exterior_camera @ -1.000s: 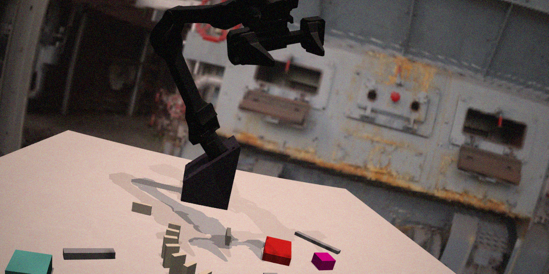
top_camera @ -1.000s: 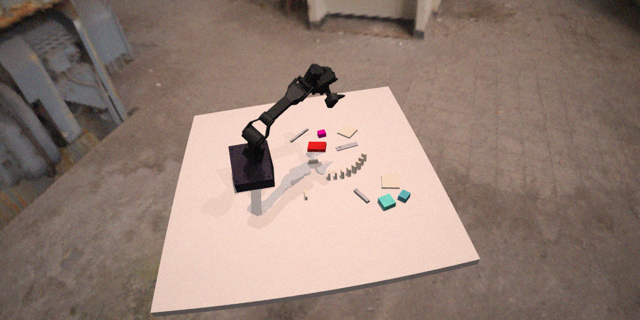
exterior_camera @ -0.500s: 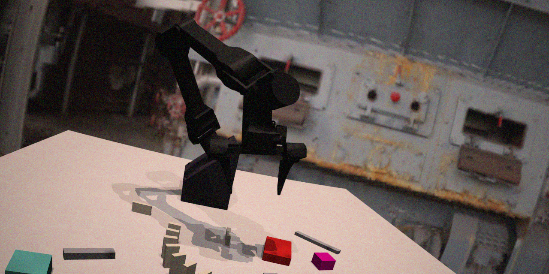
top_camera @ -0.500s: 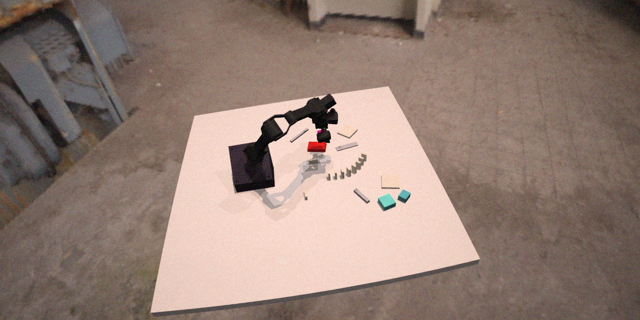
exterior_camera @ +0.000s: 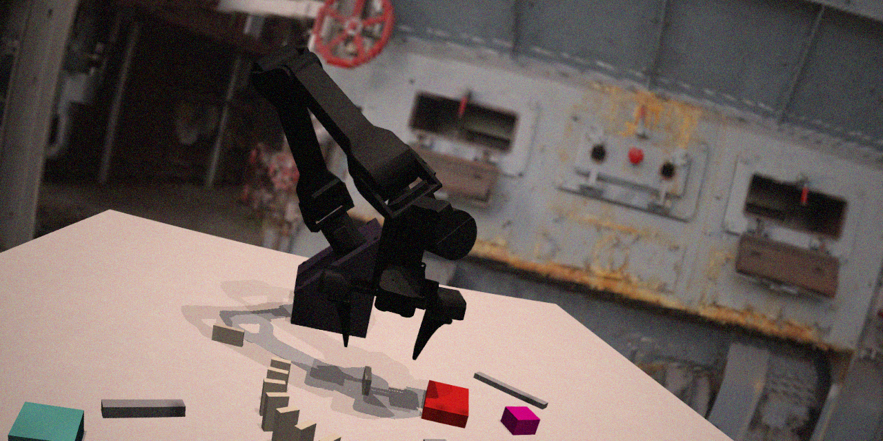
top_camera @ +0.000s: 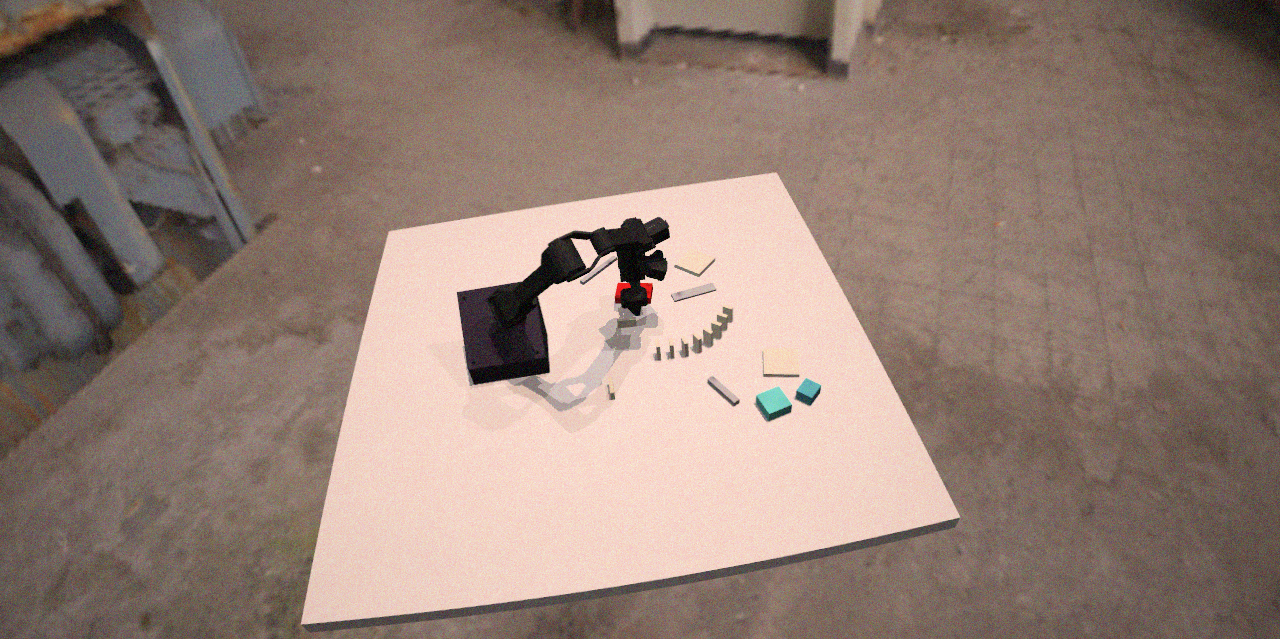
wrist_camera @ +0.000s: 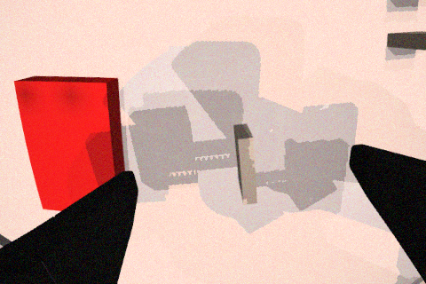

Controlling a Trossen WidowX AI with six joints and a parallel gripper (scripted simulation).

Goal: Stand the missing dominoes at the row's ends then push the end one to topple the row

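The red block is 110 mm to the left of my gripper tip, 60 mm below it and 10 mm ahead of it. Also, from my gripper tip: grey bar (160 mm ahead, 80 mm to the left, 70 mm below); magenta cube (210 mm to the left, 60 mm below, 50 mm ahead).
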